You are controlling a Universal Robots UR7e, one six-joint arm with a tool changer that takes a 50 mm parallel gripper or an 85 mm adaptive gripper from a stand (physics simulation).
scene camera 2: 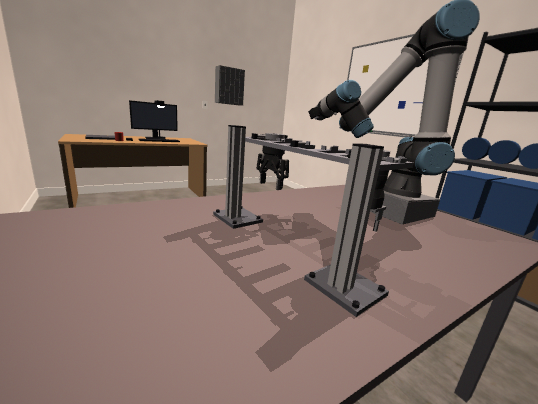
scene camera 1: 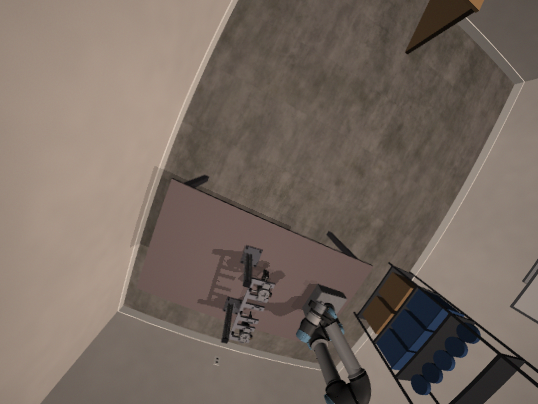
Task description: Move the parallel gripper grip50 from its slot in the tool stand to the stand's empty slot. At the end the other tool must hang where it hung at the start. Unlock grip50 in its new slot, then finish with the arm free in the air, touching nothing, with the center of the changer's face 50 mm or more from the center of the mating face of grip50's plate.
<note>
I see an adaptive gripper and a tool stand.
</note>
